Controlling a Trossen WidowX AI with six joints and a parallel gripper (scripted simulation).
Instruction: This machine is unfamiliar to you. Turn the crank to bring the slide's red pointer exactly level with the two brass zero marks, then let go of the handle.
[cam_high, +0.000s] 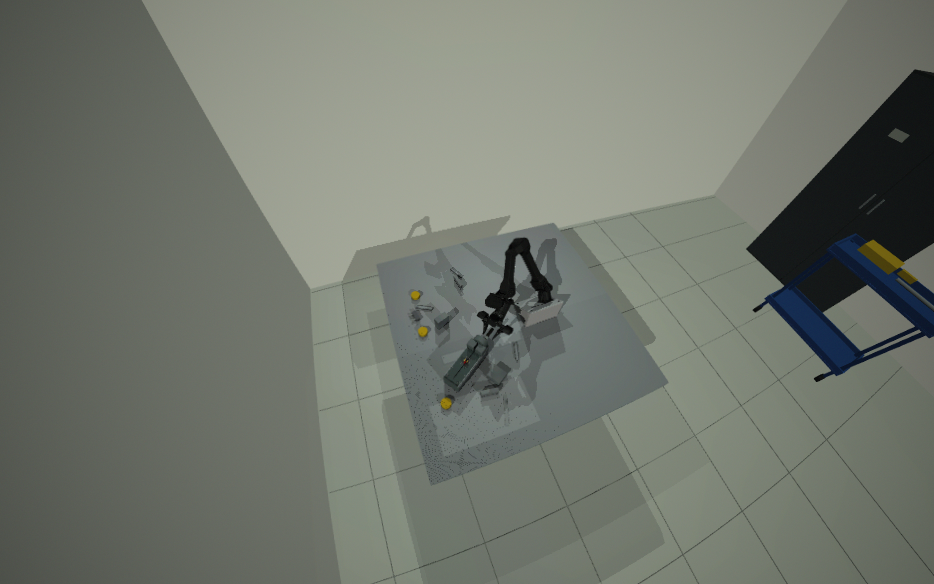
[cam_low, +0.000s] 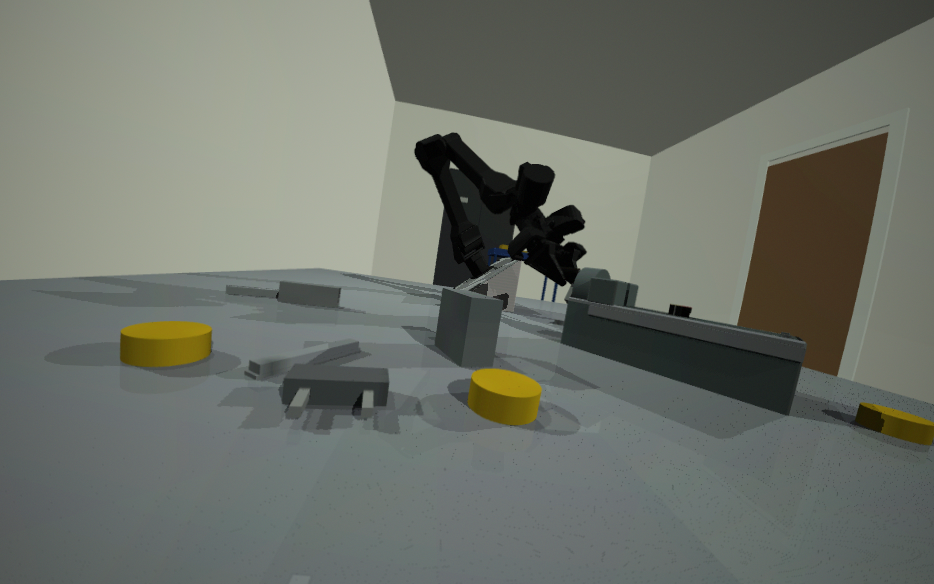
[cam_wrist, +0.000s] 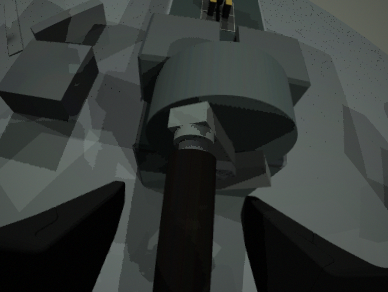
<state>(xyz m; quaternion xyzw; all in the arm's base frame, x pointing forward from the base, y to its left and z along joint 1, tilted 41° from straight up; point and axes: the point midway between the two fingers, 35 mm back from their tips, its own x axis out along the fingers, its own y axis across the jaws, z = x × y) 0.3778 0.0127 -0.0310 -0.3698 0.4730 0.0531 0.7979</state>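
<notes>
Now: gripper tip 2 cm below the dark crank handle, 2 cm past it and 1 cm to the left of it. Round my gripper tip: bracket 34 cm to the right, 27 cm ahead, 8 cm below; red pointer 16 cm ahead, 6 cm to the left, 1 cm below.
</notes>
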